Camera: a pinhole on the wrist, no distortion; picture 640 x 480 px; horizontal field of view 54.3 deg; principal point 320.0 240.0 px. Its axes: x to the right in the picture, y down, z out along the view. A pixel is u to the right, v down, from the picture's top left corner.
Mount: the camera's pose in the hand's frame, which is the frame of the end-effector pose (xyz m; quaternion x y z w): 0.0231 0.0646 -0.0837 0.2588 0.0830 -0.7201 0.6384
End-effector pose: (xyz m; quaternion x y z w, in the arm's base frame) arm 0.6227 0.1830 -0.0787 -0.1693 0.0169 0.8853 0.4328
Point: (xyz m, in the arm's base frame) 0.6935 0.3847 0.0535
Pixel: outside the picture
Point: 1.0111 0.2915 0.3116
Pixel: 593 119
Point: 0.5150 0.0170 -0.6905
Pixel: behind the camera
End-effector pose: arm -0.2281 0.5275 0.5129 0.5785 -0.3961 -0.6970 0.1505
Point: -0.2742 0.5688 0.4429
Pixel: 485 461
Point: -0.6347 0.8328 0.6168
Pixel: 111 197
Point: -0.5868 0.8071 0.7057
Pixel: 47 98
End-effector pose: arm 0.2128 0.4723 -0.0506 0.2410 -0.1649 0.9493 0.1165
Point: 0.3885 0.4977 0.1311
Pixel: 364 271
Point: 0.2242 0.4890 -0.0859
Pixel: 608 88
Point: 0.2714 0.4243 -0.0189
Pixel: 212 158
